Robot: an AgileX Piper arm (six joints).
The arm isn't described. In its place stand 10 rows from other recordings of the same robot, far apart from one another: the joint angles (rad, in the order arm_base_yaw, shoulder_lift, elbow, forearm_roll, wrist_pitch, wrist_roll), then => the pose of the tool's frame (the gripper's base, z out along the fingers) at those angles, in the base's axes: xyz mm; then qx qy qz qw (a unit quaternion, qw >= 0).
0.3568, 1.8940, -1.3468, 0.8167, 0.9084, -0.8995 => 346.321 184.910 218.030 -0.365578 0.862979 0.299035 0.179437
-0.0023, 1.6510, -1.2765, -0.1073, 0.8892, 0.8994 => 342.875 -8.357 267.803 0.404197 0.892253 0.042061 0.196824
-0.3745, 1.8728, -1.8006, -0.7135, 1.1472, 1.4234 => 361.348 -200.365 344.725 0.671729 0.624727 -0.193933 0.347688
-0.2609, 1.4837, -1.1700, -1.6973, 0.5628, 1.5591 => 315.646 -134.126 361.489 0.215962 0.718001 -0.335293 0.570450
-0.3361, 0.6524, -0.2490, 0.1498, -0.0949, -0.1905 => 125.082 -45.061 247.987 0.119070 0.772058 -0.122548 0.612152
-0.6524, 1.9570, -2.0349, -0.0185, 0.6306, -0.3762 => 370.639 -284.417 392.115 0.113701 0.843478 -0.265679 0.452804
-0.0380, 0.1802, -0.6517, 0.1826, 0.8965, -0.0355 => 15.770 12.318 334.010 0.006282 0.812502 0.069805 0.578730
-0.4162, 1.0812, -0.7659, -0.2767, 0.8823, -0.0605 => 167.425 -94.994 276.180 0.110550 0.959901 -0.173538 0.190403
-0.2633, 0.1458, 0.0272, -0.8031, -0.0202, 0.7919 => 66.650 -16.596 196.127 0.087150 0.726811 -0.087907 0.675591
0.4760, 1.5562, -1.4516, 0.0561, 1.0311, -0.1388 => 292.185 155.557 344.810 -0.284857 0.922778 0.069891 0.249906
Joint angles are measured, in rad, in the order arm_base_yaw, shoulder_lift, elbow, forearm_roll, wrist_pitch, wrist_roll. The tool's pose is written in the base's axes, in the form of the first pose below.
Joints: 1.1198 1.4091 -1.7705 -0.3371 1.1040 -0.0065
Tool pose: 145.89 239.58 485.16 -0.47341 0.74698 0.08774 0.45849
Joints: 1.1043 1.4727 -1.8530 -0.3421 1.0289 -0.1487
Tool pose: 158.15 255.92 496.04 -0.51085 0.69502 0.06805 0.50134
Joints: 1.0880 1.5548 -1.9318 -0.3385 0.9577 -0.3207
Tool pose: 173.57 277.90 498.57 -0.55745 0.63667 0.03350 0.53176
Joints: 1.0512 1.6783 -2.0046 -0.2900 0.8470 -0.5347
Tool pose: 201.10 312.28 484.90 -0.60968 0.56920 -0.00194 0.55163
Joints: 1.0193 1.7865 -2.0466 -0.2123 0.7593 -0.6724
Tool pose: 225.74 341.76 461.49 -0.63900 0.53351 -0.00760 0.55407
